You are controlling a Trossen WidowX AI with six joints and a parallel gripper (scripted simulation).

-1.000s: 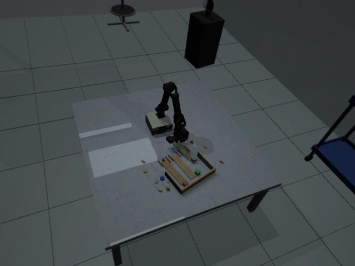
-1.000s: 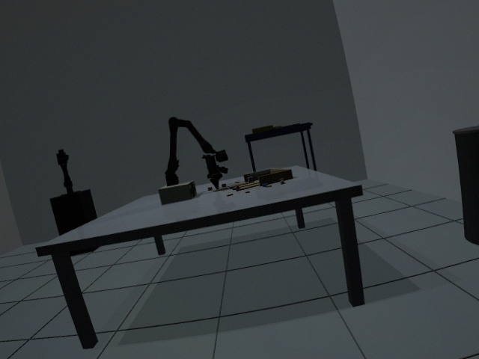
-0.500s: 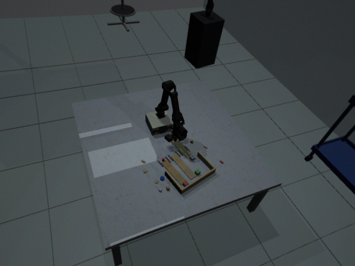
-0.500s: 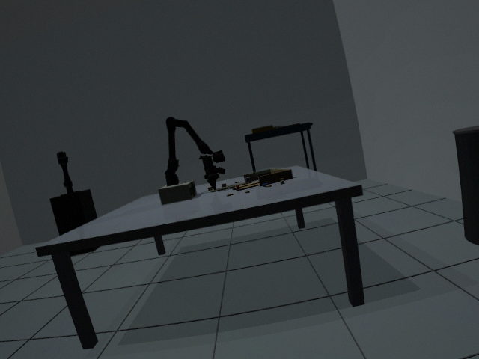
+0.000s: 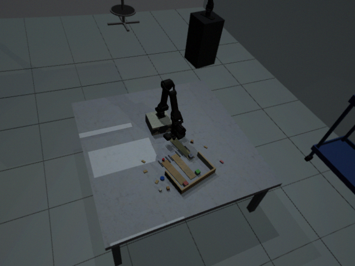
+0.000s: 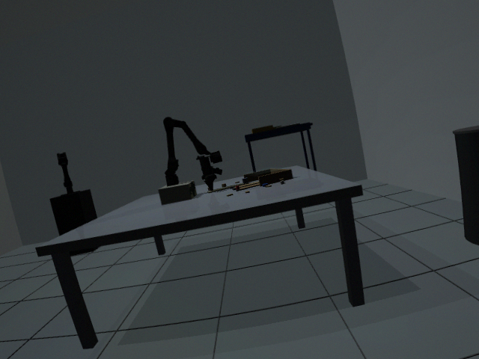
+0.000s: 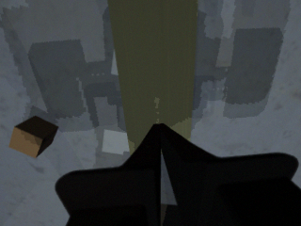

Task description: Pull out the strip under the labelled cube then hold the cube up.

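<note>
Right now my gripper tip is 10 cm short of the strip and 1 cm to the right of it. From my gripper tip the other things lie so: cube 21 cm ahead, 2 cm to the left, 2 cm above; then blue disc 27 cm ahead, 26 cm to the right; then red ball 18 cm to the right, 14 cm ahead, 1 cm above.
</note>
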